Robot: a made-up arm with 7 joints.
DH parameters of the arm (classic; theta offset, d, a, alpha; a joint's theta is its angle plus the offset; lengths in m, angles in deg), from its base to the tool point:
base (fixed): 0 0 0 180
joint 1: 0 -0.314 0 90
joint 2: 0 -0.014 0 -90
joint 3: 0 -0.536 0 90
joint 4: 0 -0.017 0 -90
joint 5: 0 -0.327 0 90
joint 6: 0 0 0 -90
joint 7: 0 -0.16 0 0
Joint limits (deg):
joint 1: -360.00..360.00
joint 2: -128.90..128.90
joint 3: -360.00..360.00
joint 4: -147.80..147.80
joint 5: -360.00..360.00
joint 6: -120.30..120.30
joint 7: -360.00..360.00
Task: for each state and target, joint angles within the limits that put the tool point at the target. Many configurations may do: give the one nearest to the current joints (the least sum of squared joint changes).
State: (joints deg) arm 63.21 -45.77 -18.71 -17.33 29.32 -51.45 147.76
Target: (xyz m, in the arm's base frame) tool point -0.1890 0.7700 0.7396
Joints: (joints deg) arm 77.95 -43.35 -13.18 -24.87 31.06 -60.68 147.76
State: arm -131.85 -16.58 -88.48 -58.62 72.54 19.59 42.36
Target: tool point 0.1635 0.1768 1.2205
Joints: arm -134.17 -12.74 -111.33 -44.07 71.45 40.53 42.36
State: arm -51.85 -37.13 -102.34 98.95 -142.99 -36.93 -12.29
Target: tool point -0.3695 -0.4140 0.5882
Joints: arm -96.48 -34.15 -118.88 92.46 -145.46 -38.61 -12.29
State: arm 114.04 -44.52 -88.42 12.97 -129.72 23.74 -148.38
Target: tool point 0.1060 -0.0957 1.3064
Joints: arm 120.00 1.34 -81.43 21.88 -130.37 15.86 -148.38
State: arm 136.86 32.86 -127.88 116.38 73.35 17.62 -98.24
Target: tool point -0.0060 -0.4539 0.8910
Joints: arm 151.57 45.63 -128.76 85.77 75.80 14.53 -98.24
